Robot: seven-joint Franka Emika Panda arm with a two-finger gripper.
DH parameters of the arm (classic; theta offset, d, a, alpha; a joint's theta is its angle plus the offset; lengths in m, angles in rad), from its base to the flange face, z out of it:
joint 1: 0 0.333 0 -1.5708
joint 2: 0 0 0 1.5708
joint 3: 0 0.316 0.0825 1.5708
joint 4: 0 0 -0.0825 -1.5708
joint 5: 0 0.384 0 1.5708
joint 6: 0 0 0.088 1.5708
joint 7: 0 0.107 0 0
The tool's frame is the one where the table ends.
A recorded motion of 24 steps. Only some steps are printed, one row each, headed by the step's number.
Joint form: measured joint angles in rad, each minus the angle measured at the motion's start. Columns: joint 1, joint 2, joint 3, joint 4, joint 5, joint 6, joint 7.
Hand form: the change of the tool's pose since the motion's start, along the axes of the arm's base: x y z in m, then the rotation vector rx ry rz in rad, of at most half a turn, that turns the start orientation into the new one. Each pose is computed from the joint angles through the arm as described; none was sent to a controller.
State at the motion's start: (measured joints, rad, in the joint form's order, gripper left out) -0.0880 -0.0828 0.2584 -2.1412 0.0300 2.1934 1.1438
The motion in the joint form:
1: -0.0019 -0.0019 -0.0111 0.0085 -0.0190 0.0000 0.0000
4: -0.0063 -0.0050 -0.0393 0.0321 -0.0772 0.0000 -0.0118
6: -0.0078 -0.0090 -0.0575 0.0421 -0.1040 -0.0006 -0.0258
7: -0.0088 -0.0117 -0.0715 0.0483 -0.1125 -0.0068 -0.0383
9: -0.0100 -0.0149 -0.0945 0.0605 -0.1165 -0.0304 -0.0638
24: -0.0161 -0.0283 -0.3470 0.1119 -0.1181 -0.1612 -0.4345
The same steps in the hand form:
1: 0.0027 -0.0073 0.0052 -0.0145 -0.0129 -0.0039
4: 0.0095 -0.0261 0.0186 -0.0624 -0.0463 0.0019
6: 0.0120 -0.0375 0.0258 -0.0866 -0.0618 0.0078
7: 0.0130 -0.0460 0.0298 -0.0958 -0.0646 0.0084
9: 0.0135 -0.0596 0.0352 -0.1040 -0.0552 0.0097
24: -0.0029 -0.2029 0.0546 -0.1292 0.0342 0.1136

